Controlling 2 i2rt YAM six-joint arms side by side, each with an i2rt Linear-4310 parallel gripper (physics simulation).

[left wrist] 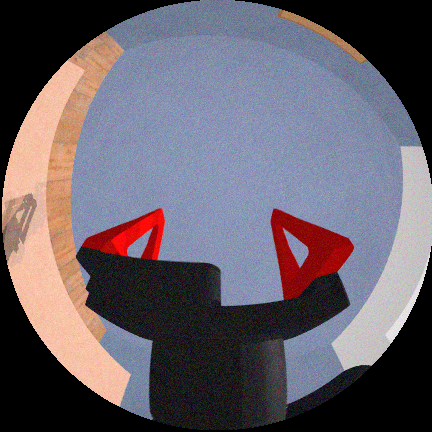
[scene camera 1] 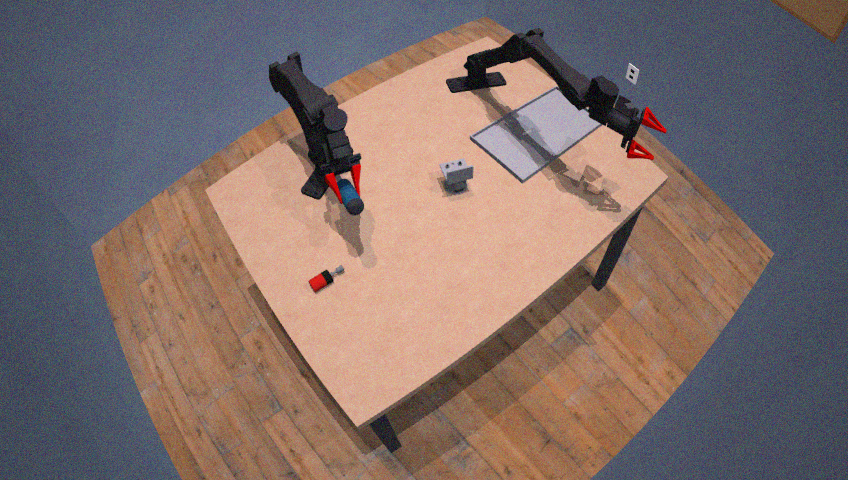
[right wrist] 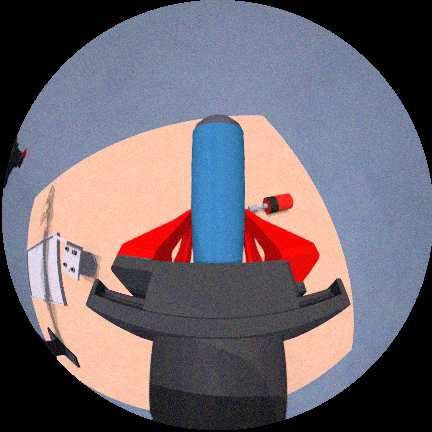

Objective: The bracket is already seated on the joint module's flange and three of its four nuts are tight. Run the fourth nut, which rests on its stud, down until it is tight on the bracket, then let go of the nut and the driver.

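Frame: origin at the left arm's base, x ahead, y left, z up, level; centimetres.
Seen in the pictures: left gripper, between the fingertips: (left wrist: 217, 214) (scene camera 1: 659, 145); right gripper, between the fingertips: (right wrist: 217, 215); left arm's base, origin of its link: (scene camera 1: 476, 82).
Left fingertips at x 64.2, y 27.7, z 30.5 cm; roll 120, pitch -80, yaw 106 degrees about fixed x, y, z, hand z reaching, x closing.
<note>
Pixels of each thing's top centre, then the offset from my left fingertips to it. Level surfaces: height alone.
- dark-grey joint module, centre of its top: (right wrist: 67, 257) (scene camera 1: 456, 168) dy -48.3, dx -22.7, dz -23.0 cm
- red driver, centre of its top: (right wrist: 272, 200) (scene camera 1: 325, 273) dy -87.3, dx -3.5, dz -27.0 cm
- table, height of its surface: dz -30.5 cm
- pale dark-rimmed mat, height of its surface: dz -30.1 cm
The light-grey bracket (scene camera 1: 464, 173) (right wrist: 71, 261) sits on the dark-grey joint module (scene camera 1: 457, 186) (right wrist: 89, 264), which stands near the table's middle. Small dark nuts or stud ends show on the bracket in the right wrist view; which nut is loose cannot be told. My right gripper (scene camera 1: 349, 193) (right wrist: 217, 215) is shut on a blue driver (scene camera 1: 349, 192) (right wrist: 218, 170) with a dark rounded end, held above the table, apart from the bracket. Its working tip is hidden. My left gripper (scene camera 1: 659, 144) (left wrist: 217, 214) is open and empty, high at the table's right edge.
A red driver (scene camera 1: 319, 281) (right wrist: 281, 202) with a black collar and silver socket lies on the table (scene camera 1: 428, 321) near its left edge. A pale dark-rimmed mat (scene camera 1: 505, 151) (right wrist: 39, 277) lies right of the bracket in scene camera 1, below my left arm.
</note>
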